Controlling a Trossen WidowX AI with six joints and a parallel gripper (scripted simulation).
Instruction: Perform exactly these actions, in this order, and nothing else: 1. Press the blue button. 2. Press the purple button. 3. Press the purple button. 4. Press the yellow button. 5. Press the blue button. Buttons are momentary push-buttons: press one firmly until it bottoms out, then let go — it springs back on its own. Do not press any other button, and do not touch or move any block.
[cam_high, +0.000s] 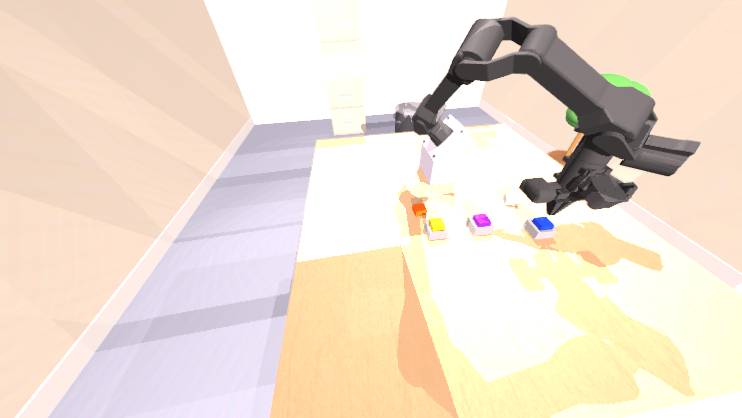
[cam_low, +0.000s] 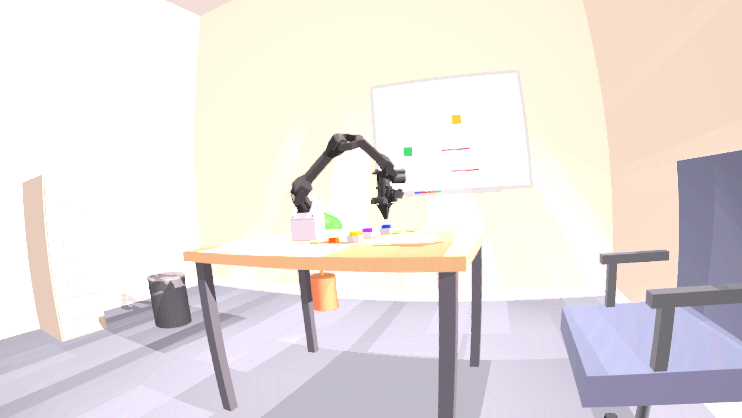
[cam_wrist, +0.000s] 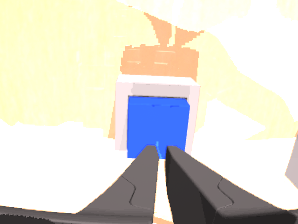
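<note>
My gripper tip is now 30 mm above the blue button. Round my gripper tip: orange block: 280 mm to the right, 140 mm behind, 50 mm below; then yellow button: 260 mm to the right, 50 mm behind, 30 mm below; then purple button: 140 mm to the right, 40 mm behind, 30 mm below.
</note>
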